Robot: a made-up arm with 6 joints.
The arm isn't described. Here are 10 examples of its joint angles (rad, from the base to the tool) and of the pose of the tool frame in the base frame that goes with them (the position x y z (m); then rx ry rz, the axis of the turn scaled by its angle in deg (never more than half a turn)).
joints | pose
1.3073 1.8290 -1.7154 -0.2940 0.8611 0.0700 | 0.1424 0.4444 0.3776 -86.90 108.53 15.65
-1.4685 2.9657 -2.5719 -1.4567 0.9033 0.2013 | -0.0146 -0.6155 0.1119 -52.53 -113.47 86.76
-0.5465 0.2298 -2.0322 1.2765 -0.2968 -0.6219 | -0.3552 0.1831 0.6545 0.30 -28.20 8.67
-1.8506 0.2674 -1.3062 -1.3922 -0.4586 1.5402 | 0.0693 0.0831 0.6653 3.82 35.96 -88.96
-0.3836 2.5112 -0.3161 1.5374 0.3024 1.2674 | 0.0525 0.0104 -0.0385 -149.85 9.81 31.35
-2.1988 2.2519 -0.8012 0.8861 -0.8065 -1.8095 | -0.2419 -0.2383 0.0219 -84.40 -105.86 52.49
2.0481 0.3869 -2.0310 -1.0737 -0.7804 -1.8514 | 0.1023 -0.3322 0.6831 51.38 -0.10 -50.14
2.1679 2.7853 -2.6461 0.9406 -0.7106 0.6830 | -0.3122 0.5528 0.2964 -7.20 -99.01 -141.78
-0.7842 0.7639 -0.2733 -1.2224 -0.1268 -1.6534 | 0.1658 -0.1482 0.2674 123.26 -64.96 95.29
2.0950 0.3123 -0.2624 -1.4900 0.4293 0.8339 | -0.0451 0.1598 0.3447 -85.39 37.44 45.50
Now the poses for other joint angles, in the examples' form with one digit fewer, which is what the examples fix.
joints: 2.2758 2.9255 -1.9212 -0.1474 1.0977 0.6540
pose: -0.263 0.329 -0.099 -130.1 112.1 -39.6
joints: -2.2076 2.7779 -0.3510 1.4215 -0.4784 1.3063
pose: -0.038 0.025 -0.052 -98.9 102.1 45.7
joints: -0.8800 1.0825 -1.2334 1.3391 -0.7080 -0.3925
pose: 0.123 -0.248 0.566 70.4 13.1 -22.5
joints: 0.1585 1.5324 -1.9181 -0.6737 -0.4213 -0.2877
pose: 0.341 0.080 0.683 -34.9 30.5 -35.5
